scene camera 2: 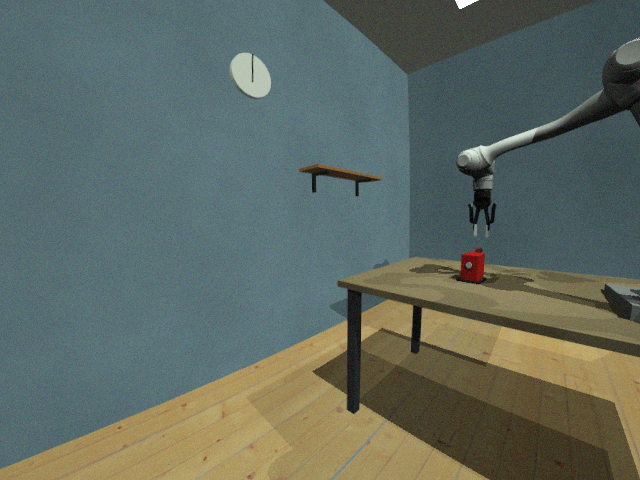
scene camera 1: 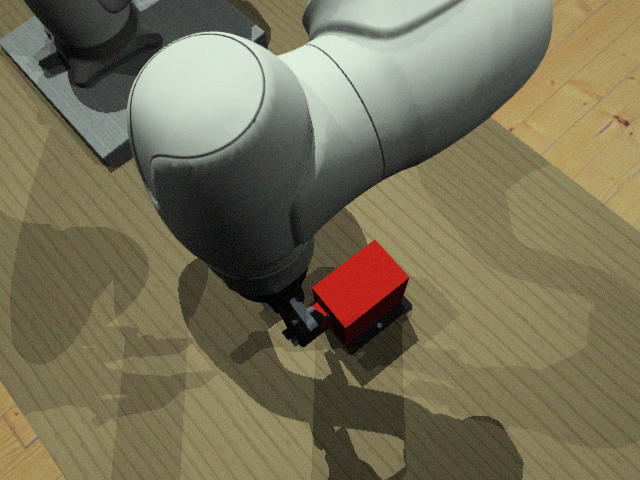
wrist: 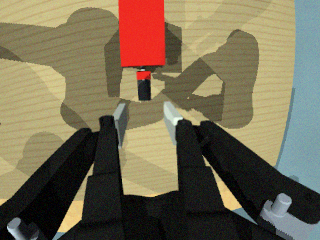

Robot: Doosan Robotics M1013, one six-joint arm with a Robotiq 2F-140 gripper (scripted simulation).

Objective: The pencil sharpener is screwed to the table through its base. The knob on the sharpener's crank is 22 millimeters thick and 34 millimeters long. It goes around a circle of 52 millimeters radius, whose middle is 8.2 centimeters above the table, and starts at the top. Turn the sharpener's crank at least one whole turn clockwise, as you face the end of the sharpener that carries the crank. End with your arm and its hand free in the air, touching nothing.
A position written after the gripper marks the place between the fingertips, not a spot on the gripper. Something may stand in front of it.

Note:
In view: the gripper (scene camera 1: 288, 319) and a red pencil sharpener (scene camera 2: 472, 267).
The gripper also shows in the wrist view (wrist: 145, 112).

